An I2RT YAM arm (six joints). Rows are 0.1 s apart.
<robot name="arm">
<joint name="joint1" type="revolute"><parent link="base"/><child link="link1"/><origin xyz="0.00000 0.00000 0.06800"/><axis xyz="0 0 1"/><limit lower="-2.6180" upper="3.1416"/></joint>
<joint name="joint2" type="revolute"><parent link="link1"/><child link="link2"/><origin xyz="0.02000 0.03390 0.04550"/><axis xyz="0 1 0"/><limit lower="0.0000" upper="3.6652"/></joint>
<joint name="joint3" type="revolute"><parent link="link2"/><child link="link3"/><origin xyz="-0.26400 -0.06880 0.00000"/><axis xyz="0 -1 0"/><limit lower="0.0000" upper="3.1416"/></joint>
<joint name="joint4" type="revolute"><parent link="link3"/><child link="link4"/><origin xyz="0.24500 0.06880 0.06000"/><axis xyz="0 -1 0"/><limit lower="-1.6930" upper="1.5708"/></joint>
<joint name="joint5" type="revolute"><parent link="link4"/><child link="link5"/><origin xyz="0.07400 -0.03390 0.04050"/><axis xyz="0 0 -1"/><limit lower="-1.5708" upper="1.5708"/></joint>
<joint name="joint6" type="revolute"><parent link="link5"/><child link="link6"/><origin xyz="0.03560 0.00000 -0.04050"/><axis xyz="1 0 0"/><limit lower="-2.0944" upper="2.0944"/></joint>
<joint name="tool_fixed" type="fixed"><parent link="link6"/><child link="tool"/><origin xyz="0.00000 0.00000 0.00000" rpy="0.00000 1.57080 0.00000"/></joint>
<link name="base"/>
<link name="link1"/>
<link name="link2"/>
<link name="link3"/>
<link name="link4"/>
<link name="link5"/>
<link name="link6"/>
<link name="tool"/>
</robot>
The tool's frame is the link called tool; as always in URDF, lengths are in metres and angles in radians.
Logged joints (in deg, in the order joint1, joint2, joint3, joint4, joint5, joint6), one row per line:
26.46, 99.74, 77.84, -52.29, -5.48, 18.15
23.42, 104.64, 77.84, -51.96, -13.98, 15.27
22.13, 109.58, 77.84, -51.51, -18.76, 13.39
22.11, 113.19, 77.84, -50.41, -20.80, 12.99
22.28, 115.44, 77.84, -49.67, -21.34, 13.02
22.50, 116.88, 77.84, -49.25, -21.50, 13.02
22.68, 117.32, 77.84, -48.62, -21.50, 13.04
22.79, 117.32, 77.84, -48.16, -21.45, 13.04
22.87, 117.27, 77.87, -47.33, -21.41, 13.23
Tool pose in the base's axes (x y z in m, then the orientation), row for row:
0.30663, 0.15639, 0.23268, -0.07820, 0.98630, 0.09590, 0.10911
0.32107, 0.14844, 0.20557, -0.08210, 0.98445, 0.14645, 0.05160
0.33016, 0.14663, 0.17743, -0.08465, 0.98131, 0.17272, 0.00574
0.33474, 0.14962, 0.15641, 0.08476, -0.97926, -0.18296, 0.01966
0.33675, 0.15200, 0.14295, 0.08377, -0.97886, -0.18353, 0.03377
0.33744, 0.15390, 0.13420, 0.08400, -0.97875, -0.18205, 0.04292
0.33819, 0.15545, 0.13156, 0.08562, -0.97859, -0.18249, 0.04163
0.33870, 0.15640, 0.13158, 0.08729, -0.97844, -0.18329, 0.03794
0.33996, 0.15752, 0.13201, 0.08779, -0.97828, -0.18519, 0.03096
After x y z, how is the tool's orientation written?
As a quaternion, x y z w.
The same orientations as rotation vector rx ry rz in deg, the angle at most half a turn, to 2 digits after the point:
-13.17, 166.17, 16.16
-14.31, 171.61, 25.53
-15.18, 175.99, 30.98
15.07, -174.09, -32.53
14.76, -172.50, -32.34
14.72, -171.52, -31.90
15.02, -171.62, -32.01
15.34, -171.99, -32.22
15.50, -172.70, -32.69

